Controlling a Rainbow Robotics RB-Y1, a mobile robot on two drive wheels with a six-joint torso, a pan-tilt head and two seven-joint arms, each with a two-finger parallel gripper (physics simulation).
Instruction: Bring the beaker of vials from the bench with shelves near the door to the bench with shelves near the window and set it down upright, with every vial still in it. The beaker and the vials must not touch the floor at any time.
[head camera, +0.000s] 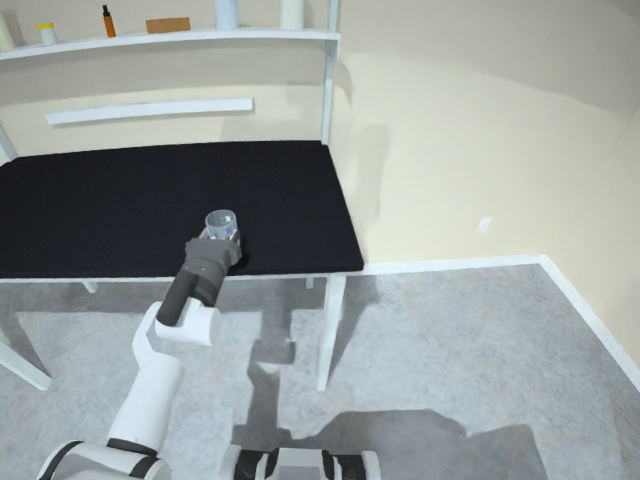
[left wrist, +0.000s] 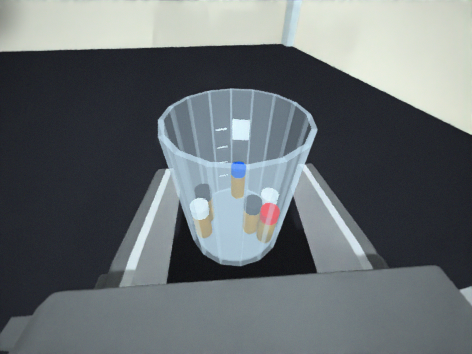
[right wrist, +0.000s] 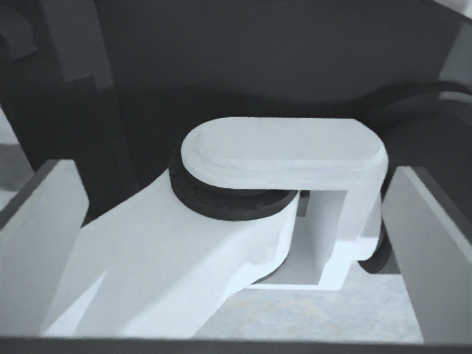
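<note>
The clear beaker (head camera: 221, 219) (left wrist: 225, 182) stands upright on the black bench top (head camera: 113, 201) (left wrist: 75, 125), near its front edge. Several vials with amber bodies lean or stand inside: one blue-capped vial (left wrist: 237, 186), one red-capped vial (left wrist: 269, 215), and others with white and dark grey caps. My left gripper (head camera: 221, 234) (left wrist: 236, 178) has one finger against each side of the beaker and is shut on it. The fingertips are partly hidden behind the beaker wall. My right gripper (right wrist: 235, 184) is open, with no object between its fingers.
A shelf (head camera: 248, 34) above the bench holds a yellow-lidded jar (head camera: 48, 34), an orange bottle (head camera: 109, 24), a brown box (head camera: 168, 24) and tall containers. A bench leg (head camera: 330, 330) stands at the front right corner. White arm parts (right wrist: 285, 142) show beyond my right fingers.
</note>
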